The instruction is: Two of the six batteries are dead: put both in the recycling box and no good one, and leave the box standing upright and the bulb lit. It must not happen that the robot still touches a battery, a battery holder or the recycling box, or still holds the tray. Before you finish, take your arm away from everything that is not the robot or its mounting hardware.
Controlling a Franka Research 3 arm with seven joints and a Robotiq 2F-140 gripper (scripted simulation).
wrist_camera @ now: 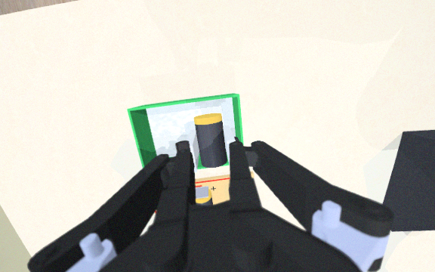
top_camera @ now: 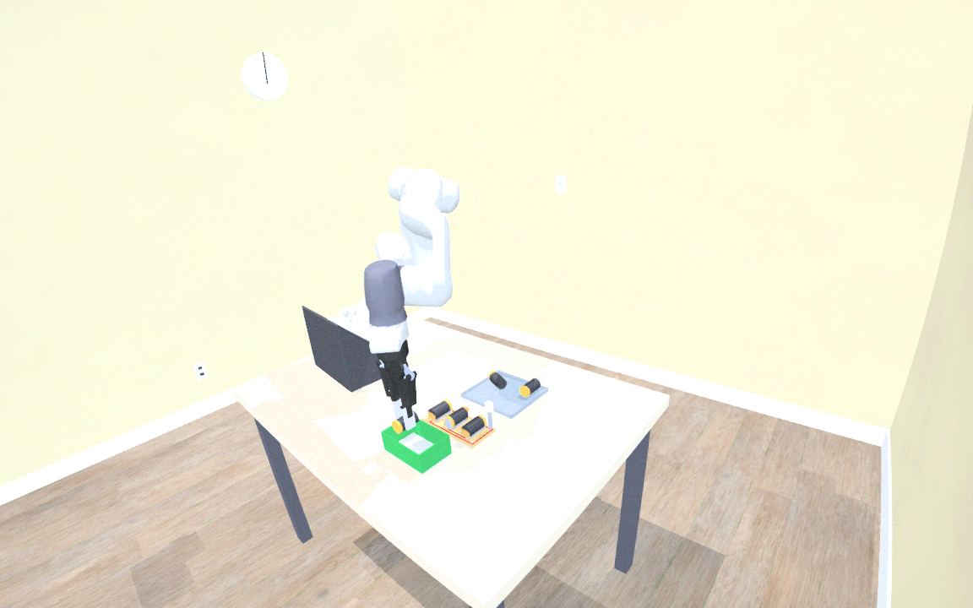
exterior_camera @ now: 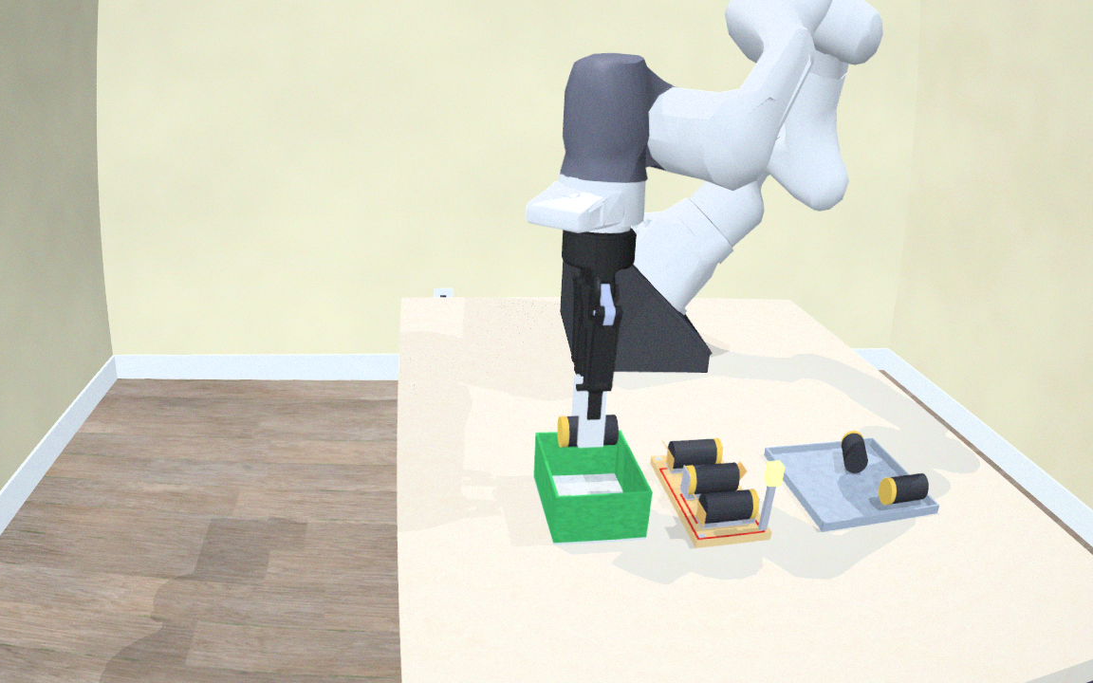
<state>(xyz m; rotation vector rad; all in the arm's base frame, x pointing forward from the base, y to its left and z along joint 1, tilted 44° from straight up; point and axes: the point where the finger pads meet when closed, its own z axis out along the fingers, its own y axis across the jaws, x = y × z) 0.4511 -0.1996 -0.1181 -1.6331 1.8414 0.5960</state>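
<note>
Now: hand 30 mm short of the green recycling box and 90 mm above it. From my hand the other things lie so: grey tray 60 mm ahead, 350 mm to the left, 100 mm below.
</note>
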